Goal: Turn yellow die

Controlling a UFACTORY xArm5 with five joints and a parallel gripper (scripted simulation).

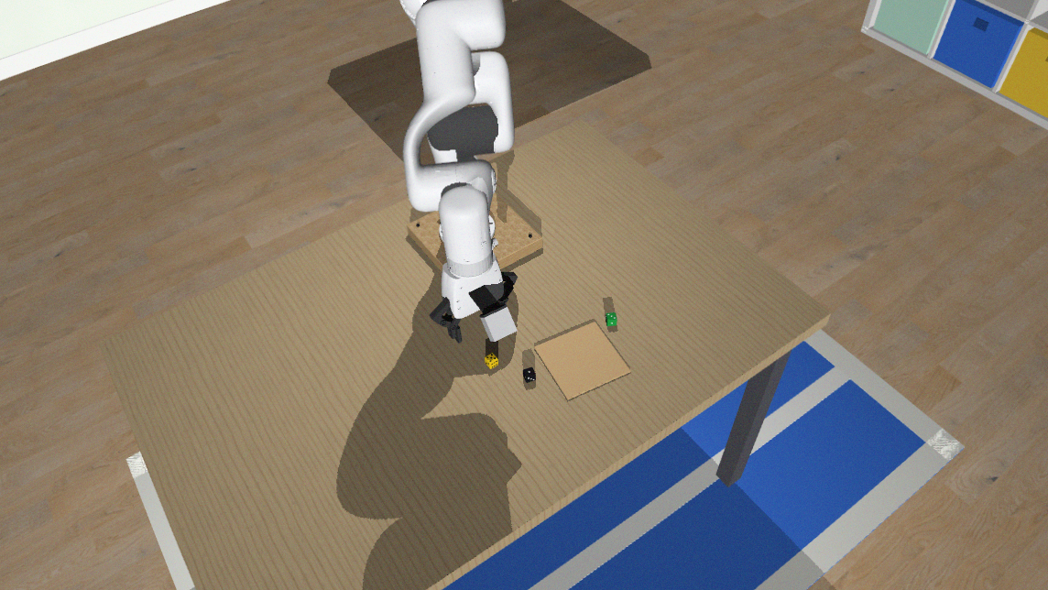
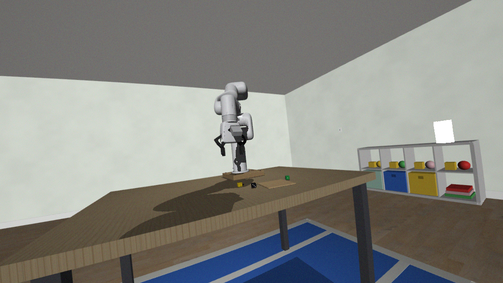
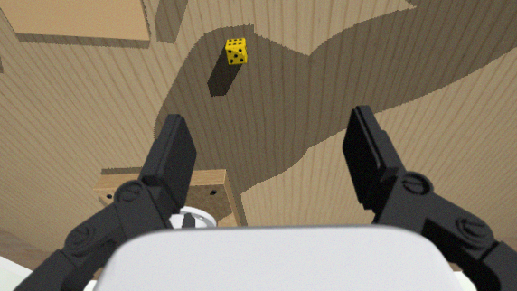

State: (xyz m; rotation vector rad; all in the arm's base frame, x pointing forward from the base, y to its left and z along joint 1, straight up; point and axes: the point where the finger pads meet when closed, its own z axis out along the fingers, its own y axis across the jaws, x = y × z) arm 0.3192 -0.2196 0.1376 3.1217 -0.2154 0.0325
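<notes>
The yellow die lies 16 cm below my hand, 3 cm to the left of it and 2 cm behind it. Round my hand: tan mat: 17 cm to the left, 17 cm below, 10 cm ahead; green die: 28 cm to the left, 16 cm below, 7 cm ahead; black die: 16 cm below, 6 cm to the left, 6 cm ahead.
</notes>
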